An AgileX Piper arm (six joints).
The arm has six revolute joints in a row. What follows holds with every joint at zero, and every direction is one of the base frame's. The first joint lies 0.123 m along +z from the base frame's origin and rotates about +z. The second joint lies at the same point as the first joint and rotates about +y. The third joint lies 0.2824 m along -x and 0.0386 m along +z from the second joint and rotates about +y. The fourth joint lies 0.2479 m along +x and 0.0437 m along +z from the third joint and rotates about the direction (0.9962, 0, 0.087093). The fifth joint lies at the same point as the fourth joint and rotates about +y. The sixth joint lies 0.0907 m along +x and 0.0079 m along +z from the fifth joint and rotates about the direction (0.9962, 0, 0.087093). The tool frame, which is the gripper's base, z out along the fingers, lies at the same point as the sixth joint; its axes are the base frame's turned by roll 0, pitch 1.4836 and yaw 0 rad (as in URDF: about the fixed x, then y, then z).
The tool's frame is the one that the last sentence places.
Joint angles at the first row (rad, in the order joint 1, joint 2, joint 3, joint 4, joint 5, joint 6):
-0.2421 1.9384 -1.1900 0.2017 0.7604 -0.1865
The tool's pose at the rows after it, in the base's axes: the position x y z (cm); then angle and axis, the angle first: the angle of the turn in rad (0 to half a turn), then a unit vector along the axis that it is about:
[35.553, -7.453, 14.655, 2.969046, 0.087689, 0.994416, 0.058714]
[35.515, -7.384, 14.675, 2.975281, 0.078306, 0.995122, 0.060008]
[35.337, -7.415, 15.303, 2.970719, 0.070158, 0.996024, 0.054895]
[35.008, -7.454, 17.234, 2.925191, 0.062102, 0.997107, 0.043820]
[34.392, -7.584, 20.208, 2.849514, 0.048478, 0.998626, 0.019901]
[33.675, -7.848, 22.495, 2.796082, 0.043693, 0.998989, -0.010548]
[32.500, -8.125, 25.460, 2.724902, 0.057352, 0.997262, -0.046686]
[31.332, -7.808, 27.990, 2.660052, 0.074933, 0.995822, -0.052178]
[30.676, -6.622, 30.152, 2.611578, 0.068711, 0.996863, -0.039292]
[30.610, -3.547, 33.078, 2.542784, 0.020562, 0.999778, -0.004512]
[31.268, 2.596, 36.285, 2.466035, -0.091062, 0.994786, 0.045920]
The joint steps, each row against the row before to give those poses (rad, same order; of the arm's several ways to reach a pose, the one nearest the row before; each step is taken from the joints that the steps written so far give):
0.0000 0.0018 -0.0012 0.0036 0.0055 -0.0177
0.0009 0.0000 -0.0013 0.0022 0.0094 -0.0186
0.0000 -0.0181 0.0001 -0.0141 0.0117 -0.0048
0.0000 -0.0556 0.0017 -0.0191 0.0043 0.0000
0.0000 -0.0848 0.0001 -0.0427 0.0000 0.0038
0.0000 -0.0669 0.0004 -0.0664 0.0000 0.0322
0.0000 -0.0883 0.0008 -0.0847 0.0031 0.0759
0.0032 -0.0775 -0.0012 -0.0109 0.0133 0.0434
0.0254 -0.0537 -0.0200 0.0304 0.0299 -0.0027
0.0812 -0.0416 -0.0607 0.0703 0.0425 -0.0434
0.1834 0.0047 -0.1146 0.0640 0.0352 -0.0570

